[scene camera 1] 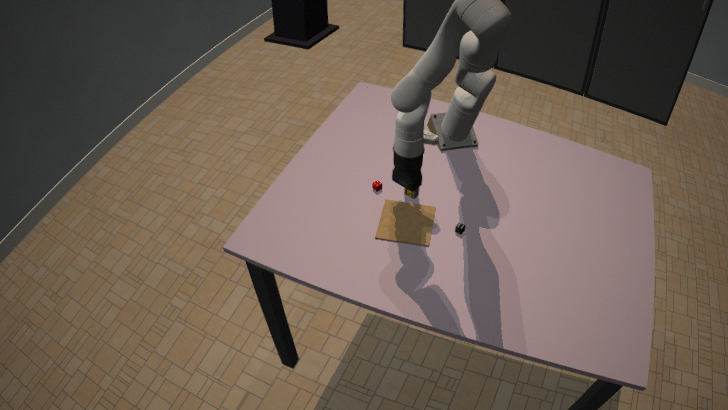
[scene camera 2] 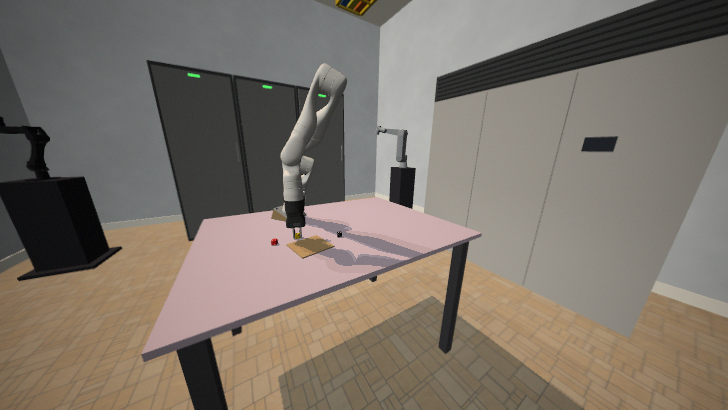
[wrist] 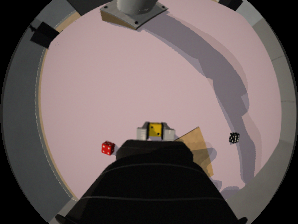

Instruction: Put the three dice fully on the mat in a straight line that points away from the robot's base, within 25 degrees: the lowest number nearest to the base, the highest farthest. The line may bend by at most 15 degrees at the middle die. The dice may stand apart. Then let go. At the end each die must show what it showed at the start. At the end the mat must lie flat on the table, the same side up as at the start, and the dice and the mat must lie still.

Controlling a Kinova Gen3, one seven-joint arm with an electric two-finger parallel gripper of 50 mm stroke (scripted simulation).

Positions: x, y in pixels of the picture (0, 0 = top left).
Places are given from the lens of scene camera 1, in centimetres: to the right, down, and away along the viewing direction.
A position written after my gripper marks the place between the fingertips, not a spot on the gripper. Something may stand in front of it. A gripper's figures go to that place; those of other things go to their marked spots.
my gripper [scene camera 1: 411, 194]: 13, -3, 139
square mat [scene camera 1: 402, 222]: 10, 5, 131
